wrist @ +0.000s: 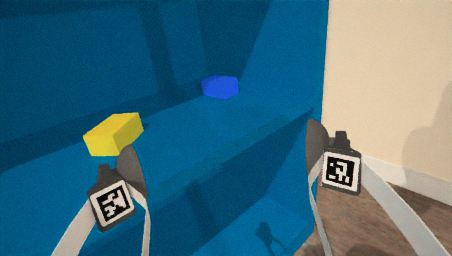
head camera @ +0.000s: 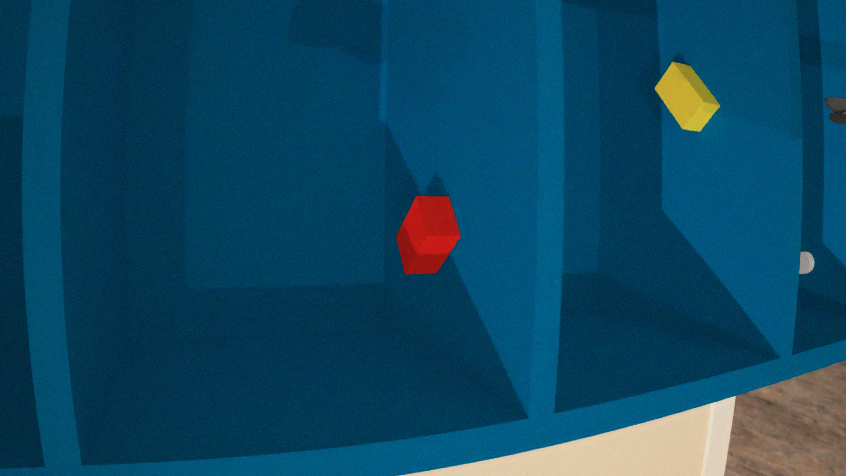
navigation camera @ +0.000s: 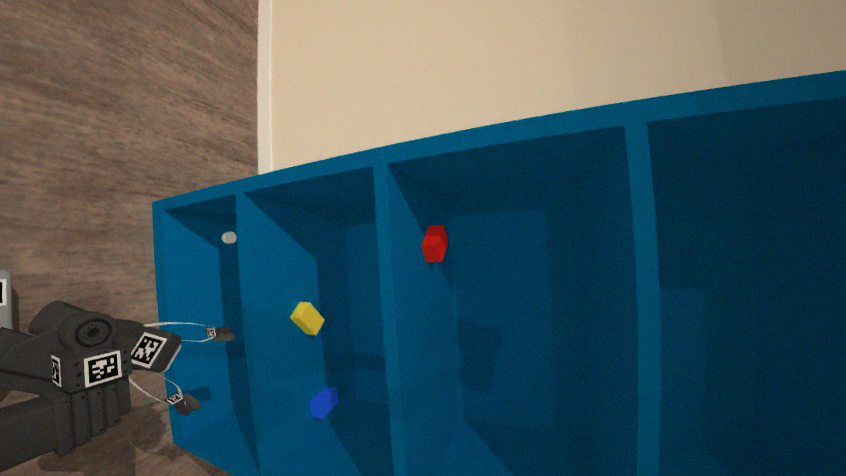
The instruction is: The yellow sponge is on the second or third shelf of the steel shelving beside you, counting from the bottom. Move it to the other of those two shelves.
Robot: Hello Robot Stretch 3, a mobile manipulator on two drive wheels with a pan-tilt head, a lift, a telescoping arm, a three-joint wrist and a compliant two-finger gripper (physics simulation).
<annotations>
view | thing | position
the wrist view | gripper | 223, 150
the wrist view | yellow sponge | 108, 138
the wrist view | blue cube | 223, 87
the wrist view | blue shelving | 234, 169
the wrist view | beige wall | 380, 81
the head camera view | yellow sponge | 691, 103
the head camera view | red cube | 429, 232
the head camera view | blue shelving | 206, 206
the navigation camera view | gripper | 215, 370
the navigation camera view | yellow sponge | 305, 316
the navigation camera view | red cube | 434, 244
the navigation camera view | blue shelving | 650, 280
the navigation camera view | beige wall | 340, 84
</annotations>
